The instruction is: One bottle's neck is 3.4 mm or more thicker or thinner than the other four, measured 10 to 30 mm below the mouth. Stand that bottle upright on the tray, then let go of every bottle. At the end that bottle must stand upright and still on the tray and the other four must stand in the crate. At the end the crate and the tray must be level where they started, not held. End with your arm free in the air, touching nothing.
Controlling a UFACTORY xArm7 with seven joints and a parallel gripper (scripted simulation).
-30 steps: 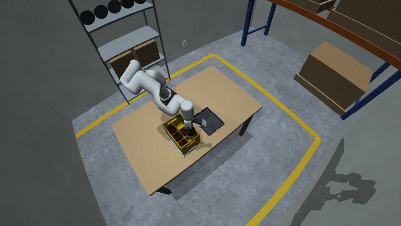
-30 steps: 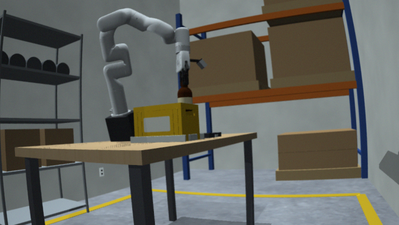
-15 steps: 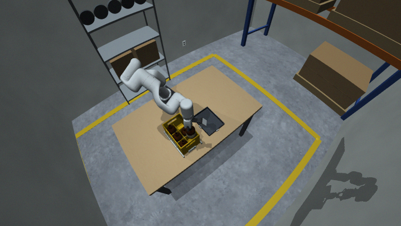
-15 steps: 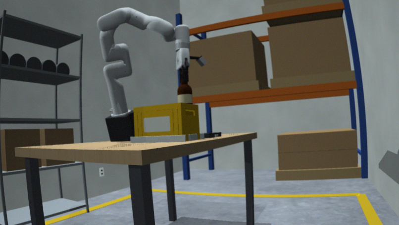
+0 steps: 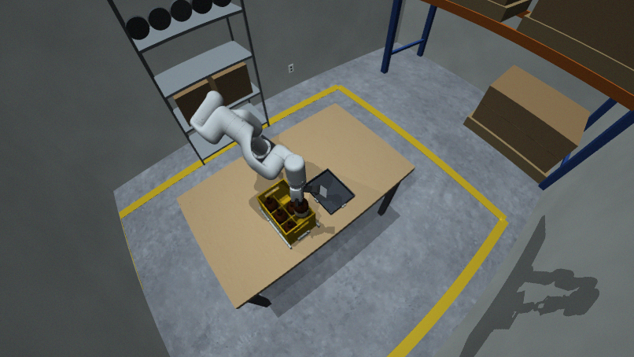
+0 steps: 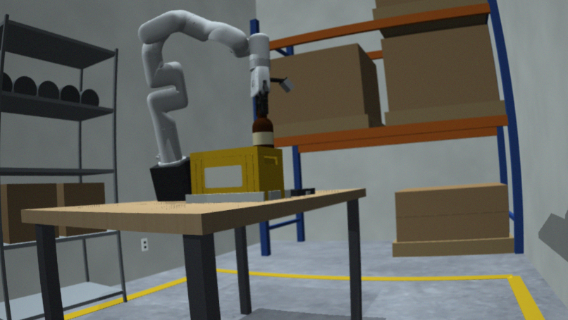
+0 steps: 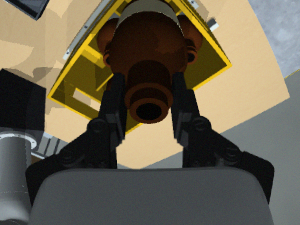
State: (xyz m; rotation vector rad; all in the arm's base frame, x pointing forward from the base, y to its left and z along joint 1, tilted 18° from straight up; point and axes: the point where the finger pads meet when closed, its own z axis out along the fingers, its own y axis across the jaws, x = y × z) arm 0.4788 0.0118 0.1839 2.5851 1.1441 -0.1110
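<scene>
Now: the bottle 70 mm below my hand. The rest, counted from my hand: tray 80 mm behind, 250 mm to the left, 300 mm below; crate 90 mm behind, 50 mm to the right, 230 mm below.
</scene>
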